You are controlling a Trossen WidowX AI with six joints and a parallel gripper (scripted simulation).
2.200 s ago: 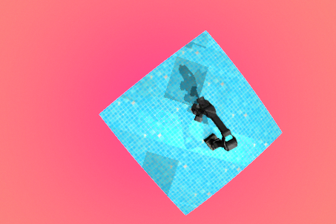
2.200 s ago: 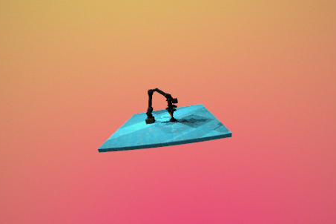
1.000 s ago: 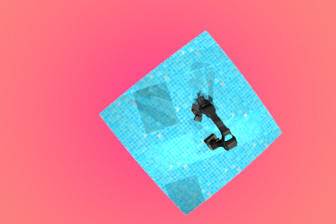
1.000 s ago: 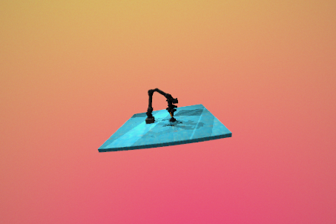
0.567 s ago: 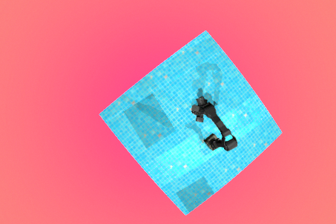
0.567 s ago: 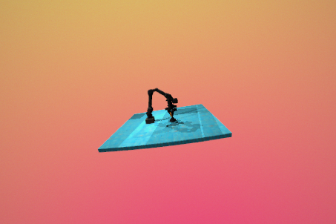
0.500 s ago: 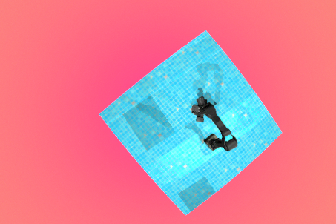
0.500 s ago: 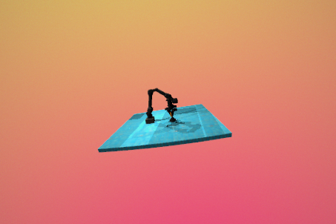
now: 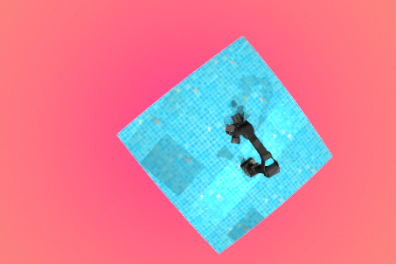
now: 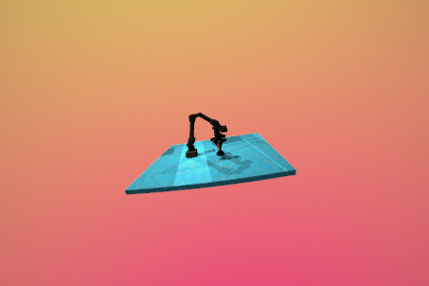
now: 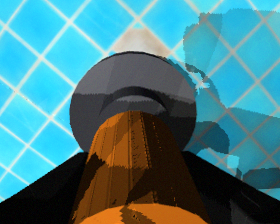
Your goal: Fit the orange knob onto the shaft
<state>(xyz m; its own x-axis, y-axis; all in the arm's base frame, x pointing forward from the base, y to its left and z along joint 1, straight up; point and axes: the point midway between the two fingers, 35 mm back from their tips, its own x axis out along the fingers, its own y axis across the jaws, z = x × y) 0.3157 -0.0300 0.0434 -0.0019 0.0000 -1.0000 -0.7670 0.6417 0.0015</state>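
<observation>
The orange knob lies 20 mm above my gripper tip. Also, from my gripper tip: round pedestal (40 mm below).
</observation>
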